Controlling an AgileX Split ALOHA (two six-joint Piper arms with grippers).
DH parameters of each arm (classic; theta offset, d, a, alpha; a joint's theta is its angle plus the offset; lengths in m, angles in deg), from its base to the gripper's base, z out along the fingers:
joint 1: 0 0.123 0 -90
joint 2: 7.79 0 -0.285 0
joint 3: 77.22 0 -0.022 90
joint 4: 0 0.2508 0 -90
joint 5: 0 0 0.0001 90
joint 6: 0 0.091 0 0
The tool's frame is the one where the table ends.
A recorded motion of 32 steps. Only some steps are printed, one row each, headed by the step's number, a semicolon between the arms.
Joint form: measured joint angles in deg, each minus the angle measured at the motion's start. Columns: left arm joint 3, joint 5, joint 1, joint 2, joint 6, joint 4; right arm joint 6, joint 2, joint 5, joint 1, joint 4, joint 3.
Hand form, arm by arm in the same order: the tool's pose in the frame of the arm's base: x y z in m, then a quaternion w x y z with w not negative. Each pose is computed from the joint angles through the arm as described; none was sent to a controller.
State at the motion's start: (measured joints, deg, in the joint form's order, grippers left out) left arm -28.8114 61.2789 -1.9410 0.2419 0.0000 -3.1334; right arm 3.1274 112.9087 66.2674 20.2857 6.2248 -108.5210
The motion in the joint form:
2: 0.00 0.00 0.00 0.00 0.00 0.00; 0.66 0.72 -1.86 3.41 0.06 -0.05
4: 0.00 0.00 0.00 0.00 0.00 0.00; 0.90 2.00 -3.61 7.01 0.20 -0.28
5: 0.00 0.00 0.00 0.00 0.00 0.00; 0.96 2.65 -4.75 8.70 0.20 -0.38
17: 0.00 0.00 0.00 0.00 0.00 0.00; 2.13 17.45 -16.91 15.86 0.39 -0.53
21: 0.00 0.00 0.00 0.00 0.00 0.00; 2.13 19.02 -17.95 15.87 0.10 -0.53
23: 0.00 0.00 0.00 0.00 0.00 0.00; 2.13 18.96 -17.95 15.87 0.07 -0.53
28: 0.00 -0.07 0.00 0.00 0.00 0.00; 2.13 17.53 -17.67 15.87 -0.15 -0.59
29: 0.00 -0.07 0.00 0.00 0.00 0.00; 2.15 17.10 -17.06 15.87 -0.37 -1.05
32: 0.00 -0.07 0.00 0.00 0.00 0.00; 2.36 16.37 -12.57 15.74 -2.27 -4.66
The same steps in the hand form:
2: -0.0051 -0.0042 0.2775 0.51641 0.01565 0.85544 -0.03607; 0.3979 0.1845 0.3062 0.20157 -0.15635 0.96127 0.10432
4: -0.0051 -0.0042 0.2775 0.51641 0.01565 0.85544 -0.03607; 0.3915 0.2122 0.2988 0.20343 -0.18260 0.95520 0.11345
5: -0.0051 -0.0042 0.2775 0.51641 0.01565 0.85544 -0.03607; 0.3884 0.2254 0.2950 0.20653 -0.19514 0.95152 0.11777
17: -0.0051 -0.0042 0.2775 0.51641 0.01565 0.85544 -0.03607; 0.3964 0.2994 0.1813 0.17883 -0.23337 0.94801 0.12179
21: -0.0051 -0.0042 0.2775 0.51641 0.01565 0.85544 -0.03607; 0.3990 0.3008 0.1683 0.17562 -0.23385 0.94903 0.11757
23: -0.0051 -0.0042 0.2775 0.51641 0.01565 0.85544 -0.03607; 0.3989 0.3008 0.1688 0.17618 -0.23397 0.94889 0.11755
28: -0.0050 -0.0042 0.2776 0.51693 0.01562 0.85513 -0.03608; 0.3978 0.2996 0.1813 0.18628 -0.23501 0.94639 0.12002
29: -0.0050 -0.0042 0.2776 0.51693 0.01562 0.85513 -0.03608; 0.3977 0.2993 0.1869 0.18899 -0.23619 0.94561 0.11963
32: -0.0050 -0.0042 0.2776 0.51693 0.01562 0.85513 -0.03608; 0.3995 0.2968 0.2082 0.19263 -0.24348 0.94457 0.10679

